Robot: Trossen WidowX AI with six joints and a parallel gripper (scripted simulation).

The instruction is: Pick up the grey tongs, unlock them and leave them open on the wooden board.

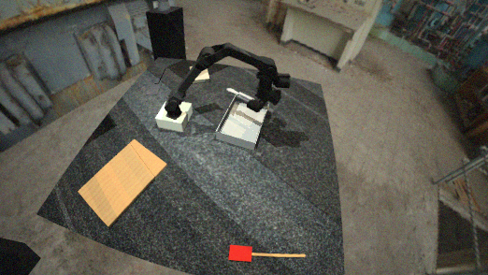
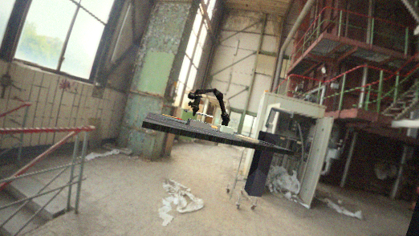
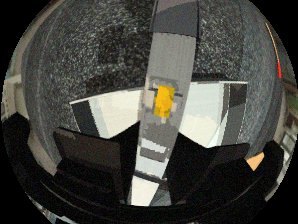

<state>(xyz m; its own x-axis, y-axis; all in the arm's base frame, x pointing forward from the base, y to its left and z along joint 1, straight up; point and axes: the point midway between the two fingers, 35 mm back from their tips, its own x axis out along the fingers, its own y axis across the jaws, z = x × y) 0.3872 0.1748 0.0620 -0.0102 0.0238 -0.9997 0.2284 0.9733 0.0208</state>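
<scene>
Right now the yellow lock piece is 4 cm above my gripper tip, 3 cm ahead of it and 1 cm to the right of it. The rest, counted from my gripper tip: wooden board: 56 cm to the right, 44 cm behind, 9 cm below; roasting tin: 7 cm below, 6 cm behind, 3 cm to the right; cream pad: 49 cm behind, 27 cm to the left, 8 cm below.
</scene>
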